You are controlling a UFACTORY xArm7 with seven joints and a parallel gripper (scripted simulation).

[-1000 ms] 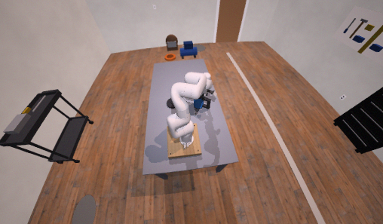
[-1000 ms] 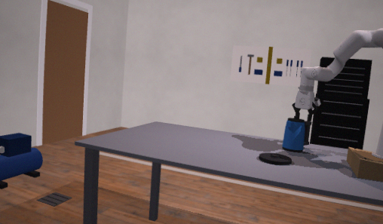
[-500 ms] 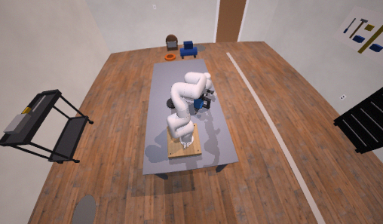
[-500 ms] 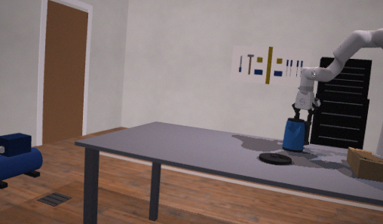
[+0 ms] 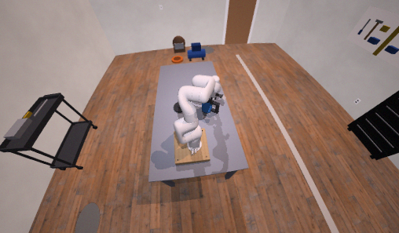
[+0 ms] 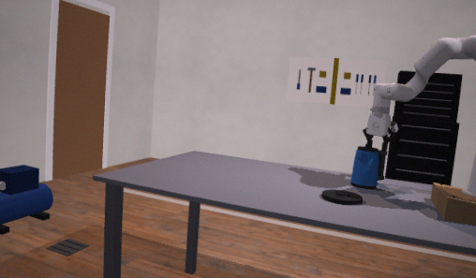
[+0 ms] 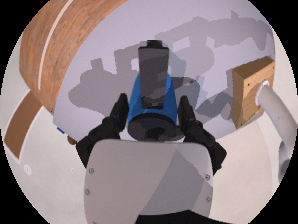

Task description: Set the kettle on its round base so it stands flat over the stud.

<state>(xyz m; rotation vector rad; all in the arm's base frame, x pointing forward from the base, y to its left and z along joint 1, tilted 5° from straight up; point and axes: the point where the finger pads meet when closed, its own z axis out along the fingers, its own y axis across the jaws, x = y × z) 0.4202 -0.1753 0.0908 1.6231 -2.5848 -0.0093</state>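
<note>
The blue kettle is 20 mm ahead of my hand, 30 mm to the left of it and 80 mm below it. Round my hand: black round base: 60 mm ahead, 360 mm to the left, 170 mm below.
</note>
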